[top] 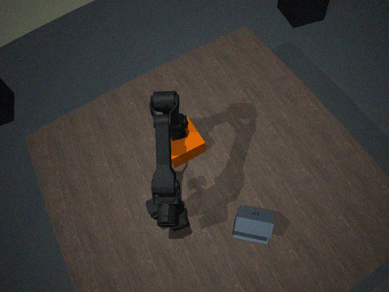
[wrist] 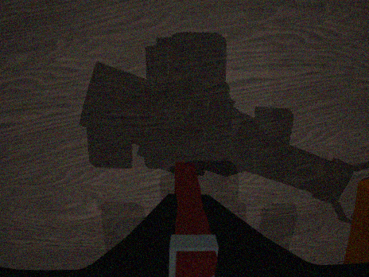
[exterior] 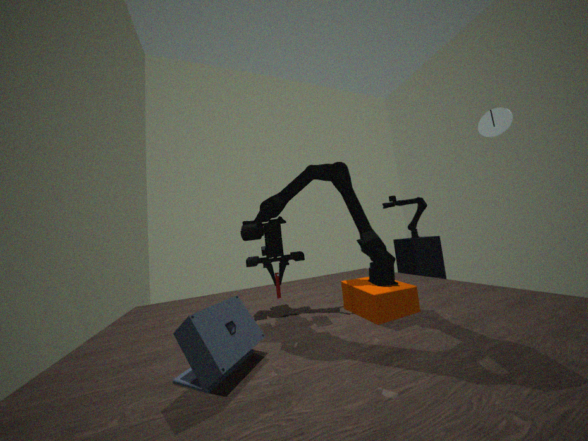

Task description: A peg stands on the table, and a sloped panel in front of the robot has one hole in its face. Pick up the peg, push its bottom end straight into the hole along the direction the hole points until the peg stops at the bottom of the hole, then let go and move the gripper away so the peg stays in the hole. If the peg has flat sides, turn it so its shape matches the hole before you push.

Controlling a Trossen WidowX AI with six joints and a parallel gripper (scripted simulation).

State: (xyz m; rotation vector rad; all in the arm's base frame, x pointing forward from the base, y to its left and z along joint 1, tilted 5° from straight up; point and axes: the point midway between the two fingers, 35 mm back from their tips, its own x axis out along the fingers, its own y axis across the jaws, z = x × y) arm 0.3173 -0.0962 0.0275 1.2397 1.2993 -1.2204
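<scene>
My gripper tip is now 25 cm to the right of the grey sloped panel, 13 cm short of it and 3 cm above it. The rest, counted from my gripper tip: red peg: 2 cm above.
</scene>
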